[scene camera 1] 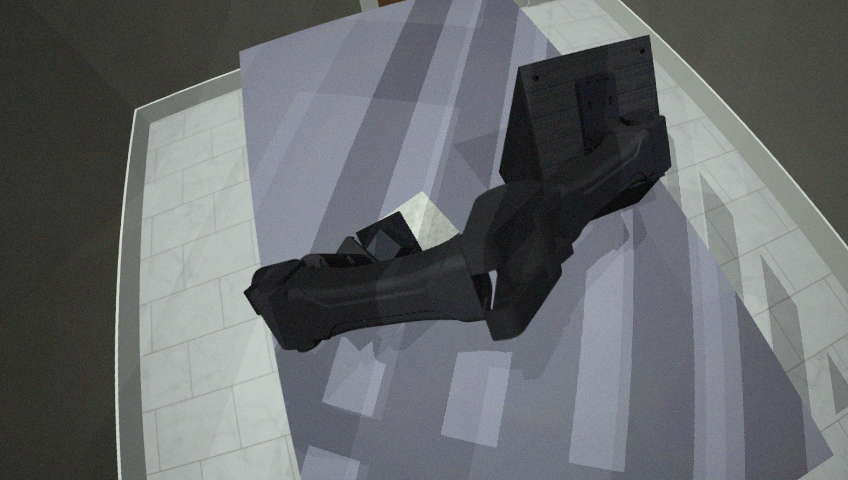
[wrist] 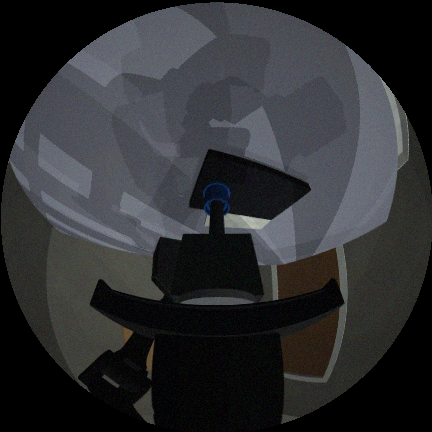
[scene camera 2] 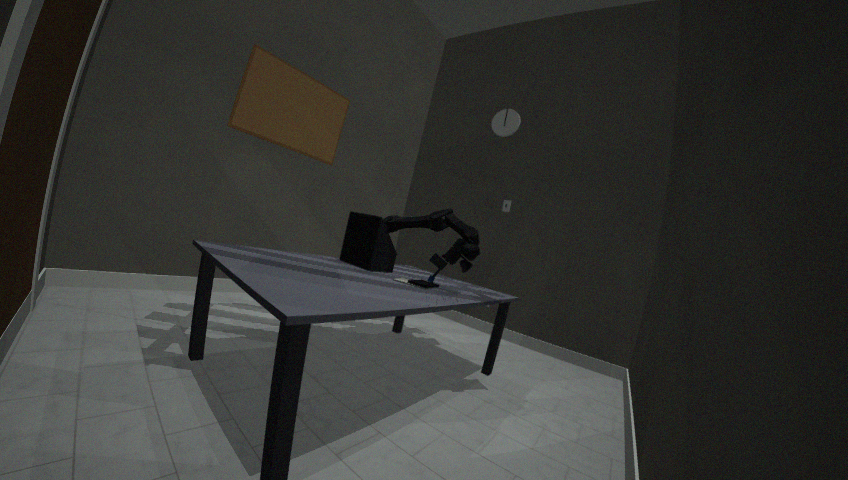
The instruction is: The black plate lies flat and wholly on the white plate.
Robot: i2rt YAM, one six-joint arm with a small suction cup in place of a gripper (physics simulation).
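Frame: origin at the arm's base, x left, y back, z up, level; millimetres.
Seen in the pictures: hand, tool point: [wrist: 216, 193] [scene camera 2: 429, 281]; arm's base, link origin: [scene camera 1: 600, 137] [scene camera 2: 375, 235].
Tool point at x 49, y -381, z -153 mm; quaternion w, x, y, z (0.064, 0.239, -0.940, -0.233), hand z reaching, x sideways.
Pixels of each thing's middle, then the offset from my tool point to it. Level surfaces: height alone.
- black plate, body centre: [wrist: 249, 193] [scene camera 1: 393, 250] [scene camera 2: 423, 283] dx -47, dy -4, dz -13 mm
- white plate, body centre: [wrist: 247, 206] [scene camera 1: 407, 234] [scene camera 2: 413, 283] dx -75, dy +33, dz -21 mm
- grey table, surface height: dz -24 mm
The black plate [scene camera 1: 386, 238] [scene camera 2: 424, 283] [wrist: 252, 187] is a dark square that lies over the white plate [scene camera 1: 428, 219] [wrist: 241, 221]. It is shifted to one side, so a corner and an edge strip of the white plate show beside it. Both are on the grey table [scene camera 1: 331, 119] [scene camera 2: 307, 286] in front of the arm's base. My suction cup [wrist: 216, 200] [scene camera 2: 432, 275] is blue and sits at the near corner of the black plate, right at its surface. The suction is off, so it holds nothing. In the overhead view the arm hides the cup.
The arm's black base block [scene camera 1: 578, 107] [scene camera 2: 366, 241] stands on the table behind the plates. The forearm [scene camera 1: 367, 295] reaches low across the table's middle. The table's left edge [scene camera 1: 259, 250] is close to the plates, and tiled floor [scene camera 1: 188, 238] lies below it.
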